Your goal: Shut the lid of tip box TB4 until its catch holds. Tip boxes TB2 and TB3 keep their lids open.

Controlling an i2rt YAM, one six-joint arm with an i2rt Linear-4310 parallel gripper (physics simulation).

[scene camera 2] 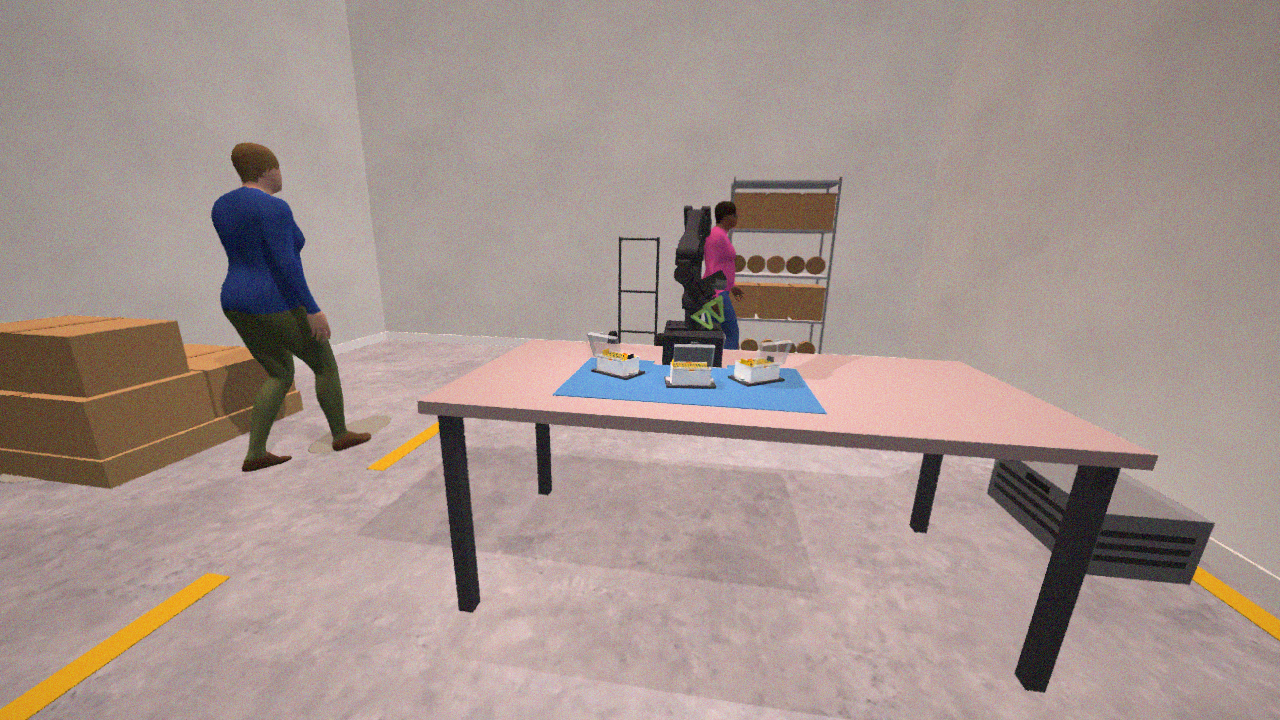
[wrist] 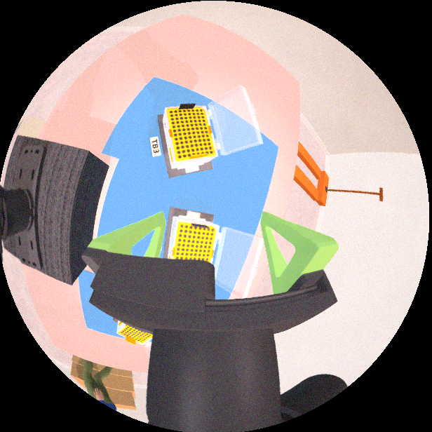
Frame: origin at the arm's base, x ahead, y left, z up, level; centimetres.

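Seen in the pictures: gripper, between the fingertips: (scene camera 2: 716, 325); arm's base, origin of its link: (scene camera 2: 692, 328).
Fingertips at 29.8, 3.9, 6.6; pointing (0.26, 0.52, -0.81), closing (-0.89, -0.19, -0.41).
Pixels of each thing's top centre, then the offset from my fingertips to it, as dx, dy, dz. Level surfaces: height alone.
- Tip box TB3, centre of its top: (scene camera 2: 755, 359) -3.0, +14.1, -11.9
- middle tip box, centre of its top: (scene camera 2: 689, 362) +2.1, -8.4, -11.9
- left tip box, centre of its top: (scene camera 2: 620, 353) -8.7, -31.2, -11.9
- blue mat, height of its surface: dz -18.5
- pink table, height of its surface: dz -18.8
Tip box TB3 (wrist: 190, 134) (scene camera 2: 757, 371) stands at the mat's right in the scene view, its clear lid (wrist: 236, 122) (scene camera 2: 775, 351) open. The middle tip box (scene camera 2: 690, 376) (wrist: 194, 242) has its clear lid (scene camera 2: 693, 351) (wrist: 239, 260) open; the gripper body hides part of it in the wrist view. The left tip box (scene camera 2: 617, 365) (wrist: 135, 333) has its lid (scene camera 2: 602, 342) open in the scene view and is mostly hidden in the wrist view. No TB2 or TB4 label is readable. My gripper (wrist: 212, 216) (scene camera 2: 707, 313) is open and empty, above the boxes and apart from them.
The boxes stand on a blue mat (scene camera 2: 599, 392) (wrist: 135, 185) on the pink table (scene camera 2: 939, 394) (wrist: 285, 105). The dark robot base (scene camera 2: 680, 335) (wrist: 55, 210) is at the table's back. An orange pallet jack (wrist: 322, 188) and two people (scene camera 2: 259, 250) (scene camera 2: 718, 259) are beyond the table.
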